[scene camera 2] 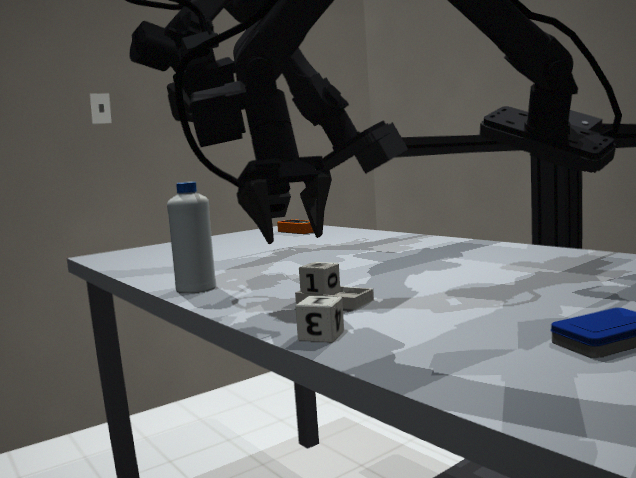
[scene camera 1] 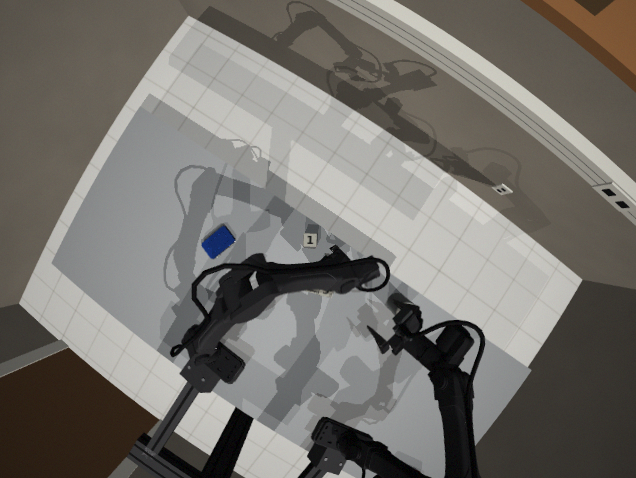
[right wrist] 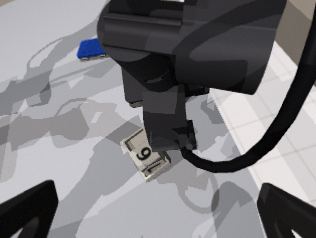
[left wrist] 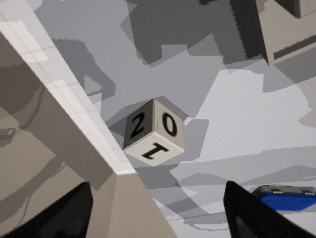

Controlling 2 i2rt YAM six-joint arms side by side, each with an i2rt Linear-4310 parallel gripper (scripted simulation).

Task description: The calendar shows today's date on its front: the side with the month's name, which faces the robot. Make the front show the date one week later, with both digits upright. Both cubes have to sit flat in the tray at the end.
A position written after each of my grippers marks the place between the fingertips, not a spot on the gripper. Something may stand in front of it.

Note:
I see my left gripper (scene camera 2: 295,239), my right gripper (right wrist: 158,191) and a calendar tray (scene camera 2: 353,297).
My left gripper is seen too in the right wrist view (right wrist: 173,89) and in the left wrist view (left wrist: 158,191).

